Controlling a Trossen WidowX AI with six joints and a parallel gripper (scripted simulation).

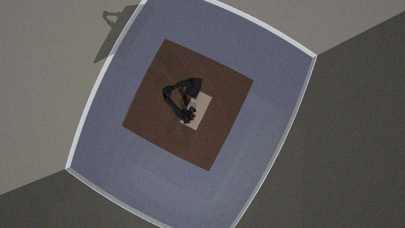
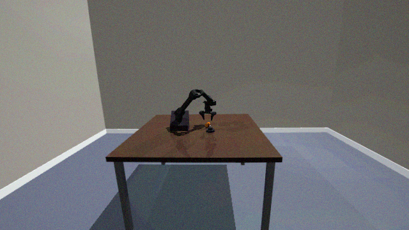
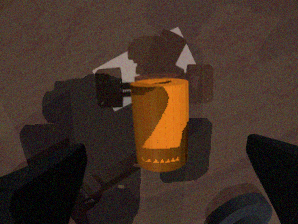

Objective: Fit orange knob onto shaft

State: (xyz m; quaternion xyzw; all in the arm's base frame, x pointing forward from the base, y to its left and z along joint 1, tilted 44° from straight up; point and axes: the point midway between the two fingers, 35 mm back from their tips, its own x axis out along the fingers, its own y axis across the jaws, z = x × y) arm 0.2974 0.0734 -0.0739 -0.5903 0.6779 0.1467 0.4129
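Now: the orange knob 5 cm below my gripper tip, 1 cm to the right of it and 1 cm behind it. From my gripper tip the other things lie so: dark round pedestal (17 cm to the right, 4 cm below, 3 cm ahead).
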